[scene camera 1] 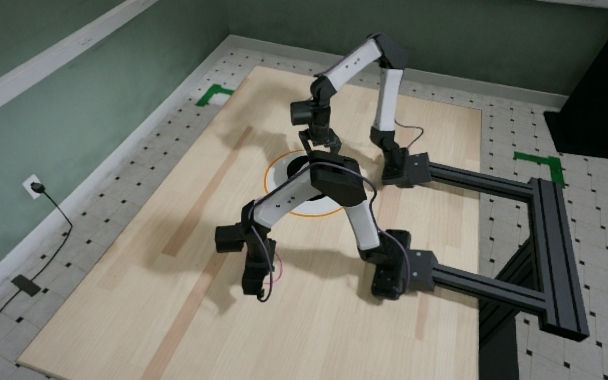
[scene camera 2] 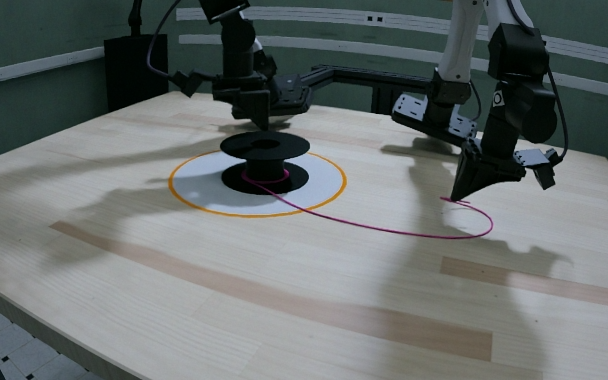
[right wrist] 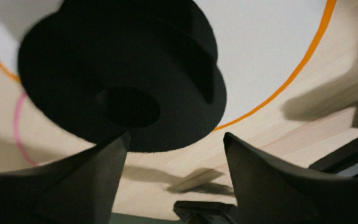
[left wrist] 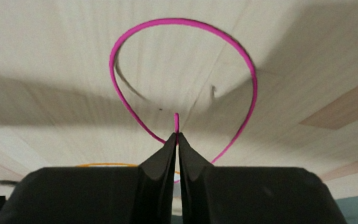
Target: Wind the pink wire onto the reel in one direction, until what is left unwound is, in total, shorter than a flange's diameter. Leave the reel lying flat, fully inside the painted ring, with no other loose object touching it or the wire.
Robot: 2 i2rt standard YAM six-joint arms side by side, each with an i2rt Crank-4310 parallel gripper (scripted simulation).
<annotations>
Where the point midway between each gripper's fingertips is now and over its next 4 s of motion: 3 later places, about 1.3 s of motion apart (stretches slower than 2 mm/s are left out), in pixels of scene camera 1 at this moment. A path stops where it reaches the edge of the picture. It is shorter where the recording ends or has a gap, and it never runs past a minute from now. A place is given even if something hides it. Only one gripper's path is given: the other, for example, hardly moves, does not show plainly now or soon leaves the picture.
My right gripper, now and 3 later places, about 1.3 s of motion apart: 321,164; 299,162; 297,164; 325,162
</annotations>
